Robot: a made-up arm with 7 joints. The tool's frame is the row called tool.
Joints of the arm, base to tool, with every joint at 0 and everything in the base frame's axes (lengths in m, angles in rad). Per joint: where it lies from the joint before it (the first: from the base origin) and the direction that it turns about. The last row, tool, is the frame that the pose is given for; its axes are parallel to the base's.
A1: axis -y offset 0 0.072 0
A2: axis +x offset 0 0.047 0
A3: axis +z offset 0 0 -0.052
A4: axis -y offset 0 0 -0.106
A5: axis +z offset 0 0 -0.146
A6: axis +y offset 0 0 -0.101
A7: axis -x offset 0 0 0
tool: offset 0 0 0
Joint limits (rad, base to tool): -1.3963..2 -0.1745..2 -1.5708..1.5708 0..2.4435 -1.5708..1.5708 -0.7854..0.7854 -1.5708..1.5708
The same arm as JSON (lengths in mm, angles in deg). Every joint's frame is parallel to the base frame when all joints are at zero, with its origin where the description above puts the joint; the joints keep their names.
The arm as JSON. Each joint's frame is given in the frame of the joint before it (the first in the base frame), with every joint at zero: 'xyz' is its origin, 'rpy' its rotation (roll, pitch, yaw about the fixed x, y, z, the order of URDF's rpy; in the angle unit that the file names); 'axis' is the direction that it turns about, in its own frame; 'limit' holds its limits. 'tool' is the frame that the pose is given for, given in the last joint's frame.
{
  "units": {
    "length": "mm",
    "angle": "deg"
  },
  "joints": [
    {
      "name": "A1",
      "type": "revolute",
      "origin": {
        "xyz": [
          0.0,
          72.0,
          0.0
        ],
        "rpy": [
          0.0,
          0.0,
          0.0
        ]
      },
      "axis": [
        0.0,
        -1.0,
        0.0
      ],
      "limit": {
        "lower": -80.0,
        "upper": 114.59
      }
    },
    {
      "name": "A2",
      "type": "revolute",
      "origin": {
        "xyz": [
          0.0,
          47.0,
          0.0
        ],
        "rpy": [
          0.0,
          0.0,
          0.0
        ]
      },
      "axis": [
        1.0,
        0.0,
        0.0
      ],
      "limit": {
        "lower": -10.0,
        "upper": 114.59
      }
    },
    {
      "name": "A3",
      "type": "revolute",
      "origin": {
        "xyz": [
          0.0,
          0.0,
          -52.0
        ],
        "rpy": [
          0.0,
          0.0,
          0.0
        ]
      },
      "axis": [
        0.0,
        0.0,
        1.0
      ],
      "limit": {
        "lower": -90.0,
        "upper": 90.0
      }
    },
    {
      "name": "A4",
      "type": "revolute",
      "origin": {
        "xyz": [
          0.0,
          0.0,
          -106.0
        ],
        "rpy": [
          0.0,
          0.0,
          0.0
        ]
      },
      "axis": [
        0.0,
        -1.0,
        0.0
      ],
      "limit": {
        "lower": 0.0,
        "upper": 140.0
      }
    },
    {
      "name": "A5",
      "type": "revolute",
      "origin": {
        "xyz": [
          0.0,
          0.0,
          -146.0
        ],
        "rpy": [
          0.0,
          0.0,
          0.0
        ]
      },
      "axis": [
        0.0,
        0.0,
        1.0
      ],
      "limit": {
        "lower": -90.0,
        "upper": 90.0
      }
    },
    {
      "name": "A6",
      "type": "revolute",
      "origin": {
        "xyz": [
          0.0,
          0.0,
          -101.0
        ],
        "rpy": [
          0.0,
          0.0,
          0.0
        ]
      },
      "axis": [
        0.0,
        1.0,
        0.0
      ],
      "limit": {
        "lower": -45.0,
        "upper": 45.0
      }
    },
    {
      "name": "A7",
      "type": "revolute",
      "origin": {
        "xyz": [
          0.0,
          0.0,
          0.0
        ],
        "rpy": [
          0.0,
          0.0,
          0.0
        ]
      },
      "axis": [
        -1.0,
        0.0,
        0.0
      ],
      "limit": {
        "lower": -90.0,
        "upper": 90.0
      }
    }
  ],
  "tool": {
    "origin": {
      "xyz": [
        0.0,
        0.0,
        0.0
      ],
      "rpy": [
        0.0,
        0.0,
        0.0
      ]
    }
  }
}

